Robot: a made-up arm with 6 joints. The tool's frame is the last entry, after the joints.
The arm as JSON. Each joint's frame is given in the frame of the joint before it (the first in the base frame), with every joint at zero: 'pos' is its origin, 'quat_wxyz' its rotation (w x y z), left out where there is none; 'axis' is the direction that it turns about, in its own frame. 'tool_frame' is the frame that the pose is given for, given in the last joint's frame.
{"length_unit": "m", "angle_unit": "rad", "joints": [
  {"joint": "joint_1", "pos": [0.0, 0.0, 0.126], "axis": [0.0, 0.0, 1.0]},
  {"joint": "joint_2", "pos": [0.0, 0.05, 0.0], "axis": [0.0, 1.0, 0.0]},
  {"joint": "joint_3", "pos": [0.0, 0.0, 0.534], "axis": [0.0, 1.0, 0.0]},
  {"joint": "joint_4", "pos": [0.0, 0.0, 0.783], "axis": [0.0, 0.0, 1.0]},
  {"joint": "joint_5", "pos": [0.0, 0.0, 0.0], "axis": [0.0, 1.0, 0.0]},
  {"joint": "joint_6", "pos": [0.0, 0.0, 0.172], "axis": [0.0, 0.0, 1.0]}
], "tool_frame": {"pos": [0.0, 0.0, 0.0]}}
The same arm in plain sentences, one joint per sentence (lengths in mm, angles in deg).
The arm has six revolute joints in a row. What follows holds with every joint at zero, and every direction is one of the base frame's.
Joint 1 sits 126.0 mm along +z from the base frame's origin and turns about +z.
Joint 2 sits 50.0 mm along +y from joint 1 and turns about +y.
Joint 3 sits 534.0 mm along +z from joint 2 and turns about +y.
Joint 4 sits 783.0 mm along +z from joint 3 and turns about +z.
Joint 5 sits at the same point as joint 4 and turns about +y.
Joint 6 sits 172.0 mm along +z from joint 5 and turns about +z.
The tool frame, which is the frame that the pose is given for, sits at the same point as joint 6; its axes are parallel to the base frame's.

